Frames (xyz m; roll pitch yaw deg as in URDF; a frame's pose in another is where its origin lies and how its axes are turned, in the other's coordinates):
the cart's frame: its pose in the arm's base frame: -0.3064 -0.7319 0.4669 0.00 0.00 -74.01
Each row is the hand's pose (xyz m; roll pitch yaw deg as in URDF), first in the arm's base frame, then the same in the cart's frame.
Working: the arm's base frame: its pose in the cart's frame: -0.6192 0.4962 -0.4669 0.00 0.00 74.01

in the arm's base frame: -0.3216 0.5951 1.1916 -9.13 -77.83 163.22
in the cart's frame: -1.2798 0.3509 0.7247 -9.13 -77.83 -122.77
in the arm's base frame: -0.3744 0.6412 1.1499 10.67 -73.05 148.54
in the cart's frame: -1.3387 0.3129 0.6830 10.67 -73.05 -137.45
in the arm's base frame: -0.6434 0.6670 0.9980 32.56 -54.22 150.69
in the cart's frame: -1.4376 0.0614 0.5311 32.56 -54.22 -135.30
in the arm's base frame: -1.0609 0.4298 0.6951 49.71 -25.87 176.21
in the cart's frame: -1.3246 -0.4053 0.2282 49.71 -25.87 -109.78
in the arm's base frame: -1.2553 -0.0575 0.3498 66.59 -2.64 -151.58
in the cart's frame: -0.9097 -0.7264 -0.1171 66.59 -2.64 -77.57
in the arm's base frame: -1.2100 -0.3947 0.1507 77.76 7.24 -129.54
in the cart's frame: -0.5731 -0.7758 -0.3162 77.76 7.24 -55.53
